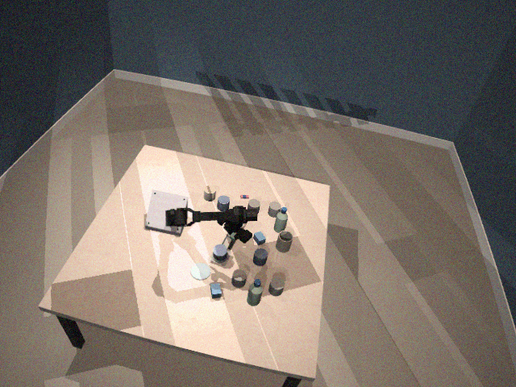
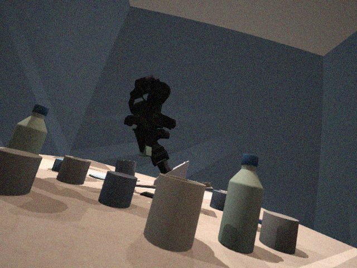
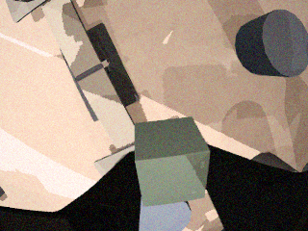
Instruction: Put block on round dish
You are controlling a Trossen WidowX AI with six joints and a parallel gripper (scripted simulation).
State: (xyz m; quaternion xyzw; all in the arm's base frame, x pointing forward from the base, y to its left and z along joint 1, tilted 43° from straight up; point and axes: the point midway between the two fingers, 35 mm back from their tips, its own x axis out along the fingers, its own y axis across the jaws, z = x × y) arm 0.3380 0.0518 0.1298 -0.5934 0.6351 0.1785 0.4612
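The blue-grey cup lies 5 cm behind my gripper tip, 8 cm to the right of it and 7 cm below it. Also, from my gripper tip: round pale dish 11 cm behind, 17 cm to the right, 13 cm below; beige cup 25 cm ahead, 15 cm to the left, 9 cm below; pale green block 1 cm above.
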